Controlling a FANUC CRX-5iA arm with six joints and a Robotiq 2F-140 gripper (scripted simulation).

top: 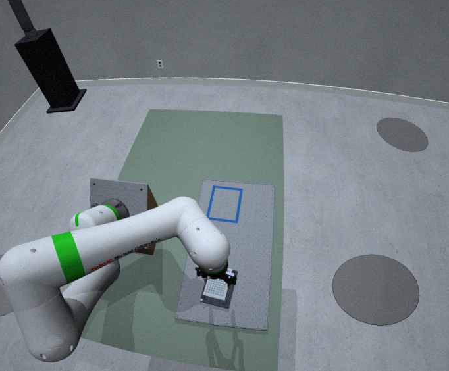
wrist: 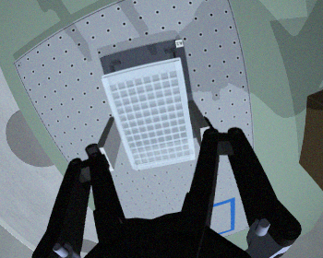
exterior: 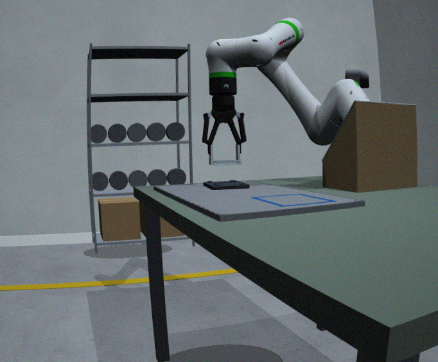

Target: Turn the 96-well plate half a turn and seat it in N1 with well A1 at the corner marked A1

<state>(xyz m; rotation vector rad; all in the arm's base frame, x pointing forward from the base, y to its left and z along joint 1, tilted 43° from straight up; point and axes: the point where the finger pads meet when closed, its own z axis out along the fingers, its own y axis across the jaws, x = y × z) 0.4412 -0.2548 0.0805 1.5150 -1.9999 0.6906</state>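
My hand is 100 mm above the dark plate nest N1. From my hand the other things lie so: white 96-well plate 20 mm below; then white mark 90 mm below, 70 mm behind, 60 mm to the right.
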